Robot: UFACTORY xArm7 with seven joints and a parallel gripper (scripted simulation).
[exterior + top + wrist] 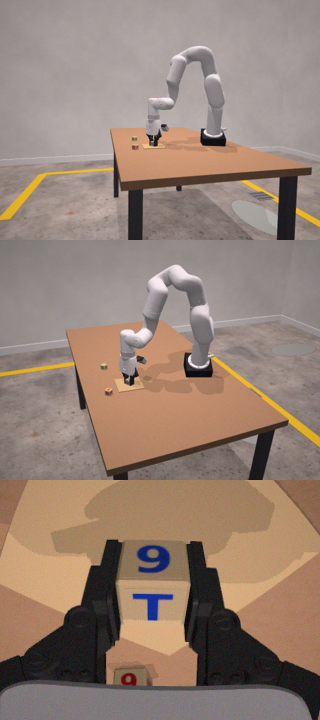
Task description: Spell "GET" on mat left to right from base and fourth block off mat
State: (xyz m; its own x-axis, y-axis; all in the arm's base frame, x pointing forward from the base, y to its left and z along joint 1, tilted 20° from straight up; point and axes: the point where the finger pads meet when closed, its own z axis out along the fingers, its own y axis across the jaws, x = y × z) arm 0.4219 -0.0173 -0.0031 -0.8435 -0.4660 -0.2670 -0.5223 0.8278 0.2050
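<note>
Right now my hand is 20 mm above the tan mat. The rest, counted from my hand: green-lettered block (90 mm ahead, 240 mm to the right, 10 mm below); black-lettered block (80 mm behind, 220 mm to the right, 10 mm below); red-lettered block (130 mm ahead, 60 mm to the left, 10 mm below).
</note>
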